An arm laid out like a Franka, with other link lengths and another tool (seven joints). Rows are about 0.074 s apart.
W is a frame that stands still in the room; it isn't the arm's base.
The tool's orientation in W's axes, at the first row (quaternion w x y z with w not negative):
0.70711, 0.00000, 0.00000, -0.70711
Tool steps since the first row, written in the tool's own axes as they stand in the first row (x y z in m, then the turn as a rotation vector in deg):
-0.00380, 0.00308, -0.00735, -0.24, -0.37, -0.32
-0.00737, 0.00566, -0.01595, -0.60, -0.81, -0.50
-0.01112, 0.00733, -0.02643, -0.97, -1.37, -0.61
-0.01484, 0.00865, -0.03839, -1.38, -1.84, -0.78
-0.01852, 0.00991, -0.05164, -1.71, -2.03, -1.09
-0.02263, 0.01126, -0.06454, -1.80, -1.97, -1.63
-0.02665, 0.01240, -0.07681, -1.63, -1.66, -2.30
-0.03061, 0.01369, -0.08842, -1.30, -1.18, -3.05
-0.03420, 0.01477, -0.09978, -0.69, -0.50, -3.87
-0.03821, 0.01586, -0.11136, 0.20, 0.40, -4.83
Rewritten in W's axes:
0.00308, 0.00380, -0.00735, -0.37, 0.24, -0.32
0.00566, 0.00737, -0.01595, -0.81, 0.60, -0.50
0.00733, 0.01112, -0.02643, -1.37, 0.97, -0.61
0.00865, 0.01484, -0.03839, -1.84, 1.38, -0.78
0.00991, 0.01852, -0.05164, -2.03, 1.71, -1.09
0.01126, 0.02263, -0.06454, -1.97, 1.80, -1.63
0.01240, 0.02665, -0.07681, -1.66, 1.63, -2.30
0.01369, 0.03061, -0.08842, -1.18, 1.30, -3.05
0.01477, 0.03420, -0.09978, -0.50, 0.69, -3.87
0.01586, 0.03821, -0.11136, 0.40, -0.20, -4.83

